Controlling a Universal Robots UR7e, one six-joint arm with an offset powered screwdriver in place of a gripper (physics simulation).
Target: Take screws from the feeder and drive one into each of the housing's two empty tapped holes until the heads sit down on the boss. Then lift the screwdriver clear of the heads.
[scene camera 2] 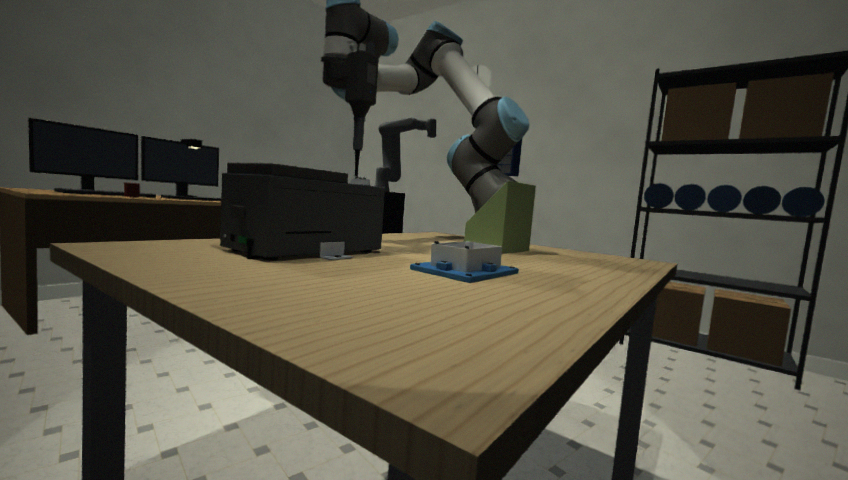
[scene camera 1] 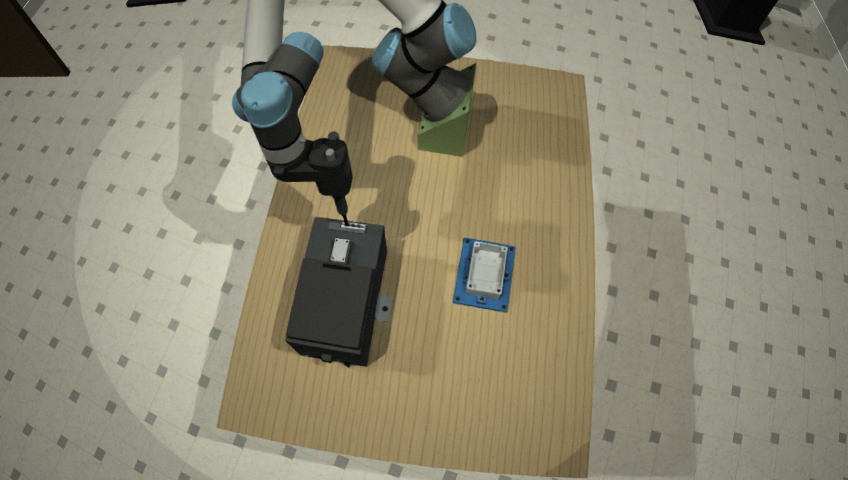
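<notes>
The screwdriver (scene camera 1: 345, 222) (scene camera 2: 357, 175) points down, its bit tip at the light screw rail (scene camera 1: 358, 227) (scene camera 2: 361, 180) on top of the black feeder (scene camera 1: 336, 303) (scene camera 2: 303, 211). The tip appears to touch the left part of the rail in scene camera 1. Whether a screw sits on the bit is too small to tell. The light grey open-topped housing (scene camera 1: 487, 270) (scene camera 2: 460, 259) sits upright in the blue fixture (scene camera 1: 495, 304) (scene camera 2: 425, 268), well apart from the screwdriver. Small dark spots show at some of its corners; I cannot tell heads from holes.
The arm's green angled mount (scene camera 1: 443, 139) (scene camera 2: 517, 217) stands at the back of the wooden table (scene camera 1: 505, 386) (scene camera 2: 357, 321). A small grey bracket (scene camera 1: 383, 309) (scene camera 2: 332, 249) lies against the feeder's side. A second, dark arm (scene camera 2: 389, 148) stands beyond the feeder. A shelf unit (scene camera 2: 737, 144) stands at the right.
</notes>
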